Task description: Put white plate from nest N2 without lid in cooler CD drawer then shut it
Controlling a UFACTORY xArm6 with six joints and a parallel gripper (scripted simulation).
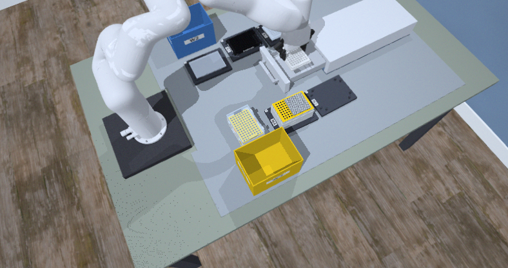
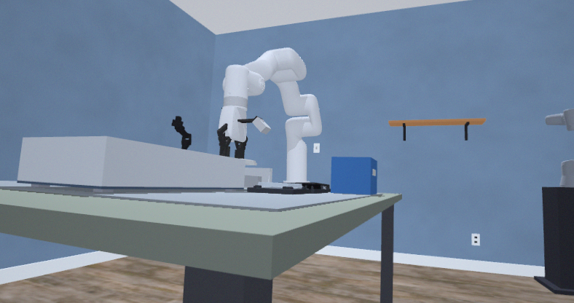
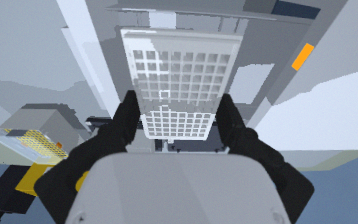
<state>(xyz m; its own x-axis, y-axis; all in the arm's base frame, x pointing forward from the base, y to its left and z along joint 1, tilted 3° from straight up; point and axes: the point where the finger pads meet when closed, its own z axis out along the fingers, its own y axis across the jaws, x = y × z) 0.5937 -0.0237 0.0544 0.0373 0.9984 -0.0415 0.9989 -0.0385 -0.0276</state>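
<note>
The drawer is 40 mm ahead of my hand and 70 mm below it. From my hand the other things lie so: white plate 10 mm below; then cooler CD 170 mm ahead, 10 mm to the right, 60 mm below; then yellow tip rack 130 mm behind, 190 mm to the right, 40 mm below.
</note>
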